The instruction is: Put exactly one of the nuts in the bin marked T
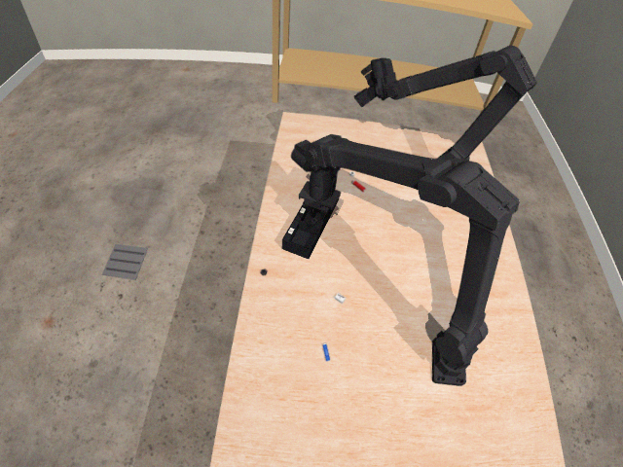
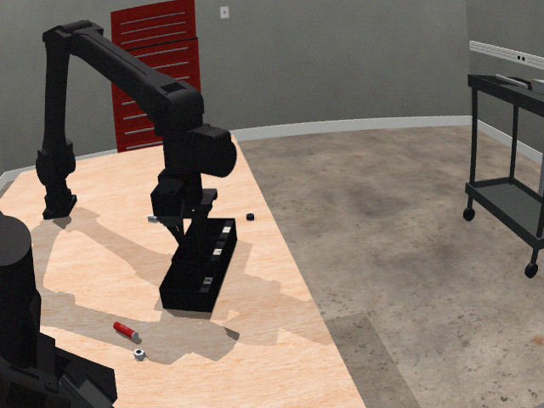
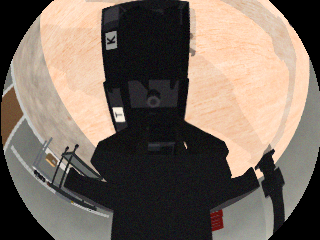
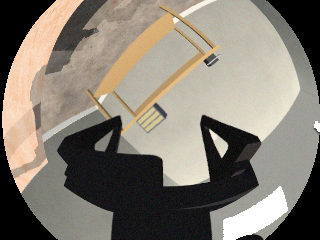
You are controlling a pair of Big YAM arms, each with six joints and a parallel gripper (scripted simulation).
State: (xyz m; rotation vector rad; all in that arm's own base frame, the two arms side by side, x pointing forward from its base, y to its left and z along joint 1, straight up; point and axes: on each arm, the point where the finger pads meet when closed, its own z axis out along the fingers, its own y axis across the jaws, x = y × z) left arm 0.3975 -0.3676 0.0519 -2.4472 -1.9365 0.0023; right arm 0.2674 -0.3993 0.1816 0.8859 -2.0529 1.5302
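My left hand is 10 mm short of the black bin, 10 mm to the left of it and 30 mm above it. The rest, counted from my left hand: grey nut: 80 mm behind, 250 mm to the right, 50 mm below; blue cylinder: 100 mm behind, 380 mm to the left, 50 mm below; red cylinder: 110 mm behind, 200 mm to the right, 40 mm below.
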